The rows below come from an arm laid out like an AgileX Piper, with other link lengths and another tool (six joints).
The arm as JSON. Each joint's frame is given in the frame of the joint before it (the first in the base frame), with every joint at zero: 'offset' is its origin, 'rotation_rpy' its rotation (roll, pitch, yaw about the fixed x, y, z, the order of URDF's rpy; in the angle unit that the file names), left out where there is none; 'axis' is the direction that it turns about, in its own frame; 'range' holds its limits. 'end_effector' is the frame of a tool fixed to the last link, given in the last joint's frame.
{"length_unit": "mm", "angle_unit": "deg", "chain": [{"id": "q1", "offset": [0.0, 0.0, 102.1], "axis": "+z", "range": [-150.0, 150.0]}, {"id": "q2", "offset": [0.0, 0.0, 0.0], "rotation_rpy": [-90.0, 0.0, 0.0], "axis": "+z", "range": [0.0, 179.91]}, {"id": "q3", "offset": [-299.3, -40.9, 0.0], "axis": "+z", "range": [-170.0, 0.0]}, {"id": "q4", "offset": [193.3, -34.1, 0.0], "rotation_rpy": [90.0, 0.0, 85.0], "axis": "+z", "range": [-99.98, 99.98]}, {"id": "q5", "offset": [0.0, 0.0, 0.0], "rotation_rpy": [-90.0, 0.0, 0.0], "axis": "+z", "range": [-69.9, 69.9]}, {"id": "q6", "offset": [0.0, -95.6, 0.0], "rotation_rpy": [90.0, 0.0, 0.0], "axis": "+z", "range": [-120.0, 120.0]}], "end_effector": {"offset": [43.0, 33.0, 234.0], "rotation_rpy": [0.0, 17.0, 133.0]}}
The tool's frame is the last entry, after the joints.
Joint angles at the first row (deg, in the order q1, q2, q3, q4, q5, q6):
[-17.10 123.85 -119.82 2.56 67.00 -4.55]
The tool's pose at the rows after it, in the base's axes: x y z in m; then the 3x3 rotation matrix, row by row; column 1 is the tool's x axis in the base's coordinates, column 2 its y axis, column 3 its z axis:
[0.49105, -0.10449, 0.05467], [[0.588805, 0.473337, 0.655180], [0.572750, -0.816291, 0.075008], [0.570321, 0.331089, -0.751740]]
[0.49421, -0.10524, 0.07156], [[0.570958, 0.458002, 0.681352], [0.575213, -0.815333, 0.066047], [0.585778, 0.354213, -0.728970]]
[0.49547, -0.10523, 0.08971], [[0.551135, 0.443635, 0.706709], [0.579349, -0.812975, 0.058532], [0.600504, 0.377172, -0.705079]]
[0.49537, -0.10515, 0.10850], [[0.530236, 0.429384, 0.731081], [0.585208, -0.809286, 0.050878], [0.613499, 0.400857, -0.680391]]
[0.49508, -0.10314, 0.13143], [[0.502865, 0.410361, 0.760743], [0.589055, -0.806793, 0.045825], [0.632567, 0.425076, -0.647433]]
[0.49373, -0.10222, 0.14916], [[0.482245, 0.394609, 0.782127], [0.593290, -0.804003, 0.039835], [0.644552, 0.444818, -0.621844]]
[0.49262, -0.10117, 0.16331], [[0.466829, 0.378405, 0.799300], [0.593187, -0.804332, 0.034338], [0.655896, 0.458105, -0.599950]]
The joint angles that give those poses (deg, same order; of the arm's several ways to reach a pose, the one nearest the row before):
[-17.10 122.26 -121.86 2.62 67.05 -4.11]
[-17.10 120.62 -122.33 2.62 67.09 -3.84]
[-17.10 118.63 -122.44 2.67 67.11 -3.71]
[-17.10 116.48 -122.43 2.67 67.16 -3.65]
[-17.10 113.91 -122.44 2.98 67.17 -3.52]
[-17.10 111.88 -122.44 3.05 67.22 -3.39]
[-17.10 110.29 -122.44 3.12 67.22 -3.03]

